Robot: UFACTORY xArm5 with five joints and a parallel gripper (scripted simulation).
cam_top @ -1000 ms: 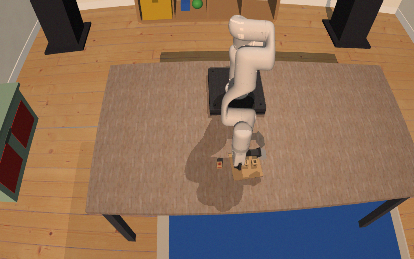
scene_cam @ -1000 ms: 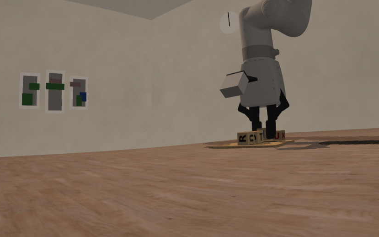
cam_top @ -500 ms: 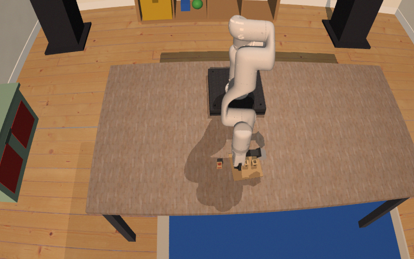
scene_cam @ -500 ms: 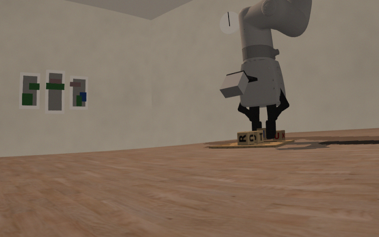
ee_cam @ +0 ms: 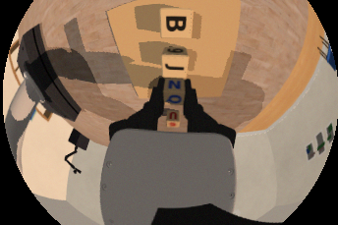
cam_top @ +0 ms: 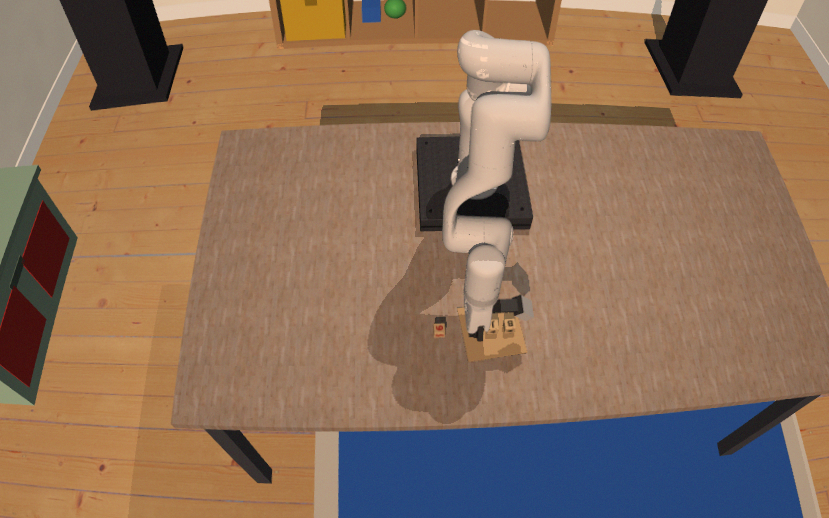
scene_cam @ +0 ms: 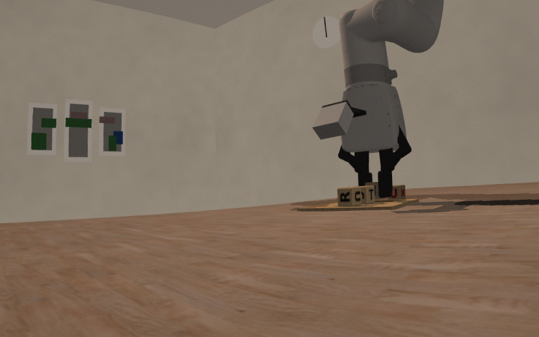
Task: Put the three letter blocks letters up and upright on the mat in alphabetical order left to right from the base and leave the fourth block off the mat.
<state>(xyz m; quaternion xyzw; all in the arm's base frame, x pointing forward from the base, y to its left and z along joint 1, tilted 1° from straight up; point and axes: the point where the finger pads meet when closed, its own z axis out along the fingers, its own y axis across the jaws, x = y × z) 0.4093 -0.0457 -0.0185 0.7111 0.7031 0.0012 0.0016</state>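
My gripper is now 40 mm to the right of the tan mat and 30 mm above it. The rest, counted from my hand: letter block (80 mm to the right, 20 mm below).
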